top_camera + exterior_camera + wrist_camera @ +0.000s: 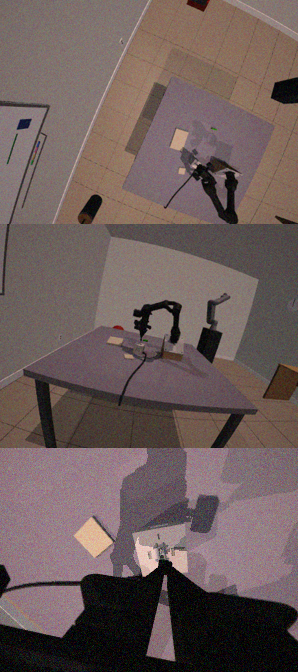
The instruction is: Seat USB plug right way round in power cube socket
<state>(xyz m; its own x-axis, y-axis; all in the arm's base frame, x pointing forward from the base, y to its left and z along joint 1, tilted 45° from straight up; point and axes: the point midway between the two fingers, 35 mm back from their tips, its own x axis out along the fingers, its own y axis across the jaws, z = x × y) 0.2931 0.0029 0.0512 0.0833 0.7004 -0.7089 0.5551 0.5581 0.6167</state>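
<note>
Now: the USB plug 20 mm below my gripper tip. Round my gripper tip: tan slab: 220 mm ahead, 160 mm to the right, 130 mm below; USB socket: 10 mm to the left, 70 mm below; tan tile: 80 mm ahead, 140 mm to the left, 130 mm below.
</note>
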